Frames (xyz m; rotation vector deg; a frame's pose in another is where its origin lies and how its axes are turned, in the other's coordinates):
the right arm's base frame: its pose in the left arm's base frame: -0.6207 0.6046 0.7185 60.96 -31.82 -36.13
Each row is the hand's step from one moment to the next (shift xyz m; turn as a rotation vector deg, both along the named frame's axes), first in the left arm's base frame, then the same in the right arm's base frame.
Working: the left arm's base frame: its pose in the right arm's base frame: 0.7795 -0.7423 -0.3293 -60.96 31.82 36.13

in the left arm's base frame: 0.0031 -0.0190 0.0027 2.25 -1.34 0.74
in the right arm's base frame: 0.0159 -0.0035 0.0106 2.60 0.67 -0.44
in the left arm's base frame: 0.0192 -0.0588 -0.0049 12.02 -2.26 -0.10
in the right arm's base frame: 0.0544 -0.0209 0.0212 9.98 1.55 -6.91
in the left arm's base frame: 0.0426 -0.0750 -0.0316 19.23 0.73 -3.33
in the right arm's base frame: 0.0792 -0.0463 0.0049 12.53 1.08 -14.94
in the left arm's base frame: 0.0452 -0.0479 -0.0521 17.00 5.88 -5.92
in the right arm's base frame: 0.0595 -0.0552 -0.0215 7.03 0.03 -17.58
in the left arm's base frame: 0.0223 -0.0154 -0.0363 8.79 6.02 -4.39
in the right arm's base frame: 0.0223 -0.0341 -0.0198 1.38 -0.17 -11.44
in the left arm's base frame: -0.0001 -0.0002 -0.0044 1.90 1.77 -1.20
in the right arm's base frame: -0.0004 -0.0041 -0.0015 -0.06 -0.11 -2.86
